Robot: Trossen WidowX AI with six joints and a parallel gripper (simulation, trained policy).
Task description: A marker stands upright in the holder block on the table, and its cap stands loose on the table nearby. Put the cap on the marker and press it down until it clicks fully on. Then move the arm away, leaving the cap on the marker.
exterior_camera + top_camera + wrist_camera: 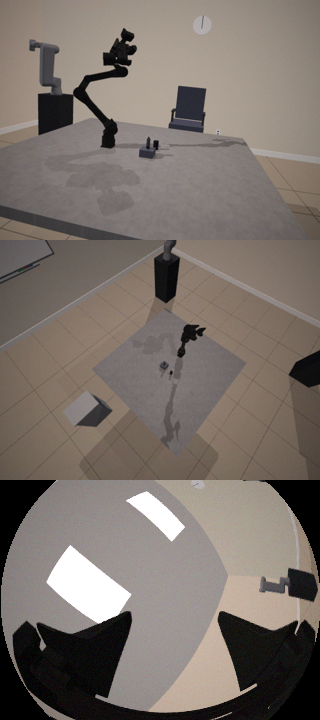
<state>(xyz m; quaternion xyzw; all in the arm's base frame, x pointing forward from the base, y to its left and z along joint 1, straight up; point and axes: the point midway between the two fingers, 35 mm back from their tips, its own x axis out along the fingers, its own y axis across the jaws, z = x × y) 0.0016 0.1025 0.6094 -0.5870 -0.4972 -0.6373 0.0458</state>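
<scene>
Now: the marker cap 27 cm ahead of my gripper tip, 5 cm to the right of it and 61 cm below it. Round my gripper tip: grey holder block 25 cm ahead, 17 cm to the right, 62 cm below.
</scene>
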